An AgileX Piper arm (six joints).
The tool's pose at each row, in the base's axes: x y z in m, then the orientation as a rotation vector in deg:
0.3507, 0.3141, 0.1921, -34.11, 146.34, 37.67
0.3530, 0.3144, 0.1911, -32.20, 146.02, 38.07
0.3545, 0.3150, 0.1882, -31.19, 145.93, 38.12
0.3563, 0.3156, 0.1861, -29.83, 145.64, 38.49
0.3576, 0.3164, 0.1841, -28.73, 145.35, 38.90
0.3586, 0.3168, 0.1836, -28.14, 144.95, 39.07
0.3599, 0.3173, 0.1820, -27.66, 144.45, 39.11
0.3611, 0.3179, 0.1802, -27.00, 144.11, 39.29
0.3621, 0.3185, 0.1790, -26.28, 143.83, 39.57
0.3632, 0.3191, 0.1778, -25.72, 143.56, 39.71
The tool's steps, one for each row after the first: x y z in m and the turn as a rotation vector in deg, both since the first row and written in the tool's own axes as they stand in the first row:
-0.0015, -0.0013, 0.0016, 0.09, -0.93, 1.16
-0.0014, -0.0025, 0.0047, 0.25, -1.35, 1.78
-0.0020, -0.0037, 0.0072, 0.26, -2.05, 2.61
-0.0023, -0.0044, 0.0096, 0.17, -2.65, 3.30
-0.0029, -0.0047, 0.0105, 0.17, -3.20, 3.57
-0.0033, -0.0055, 0.0125, 0.23, -3.81, 3.72
-0.0036, -0.0063, 0.0146, 0.23, -4.33, 4.07
-0.0040, -0.0067, 0.0161, 0.16, -4.80, 4.50
-0.0044, -0.0072, 0.0177, 0.17, -5.21, 4.80

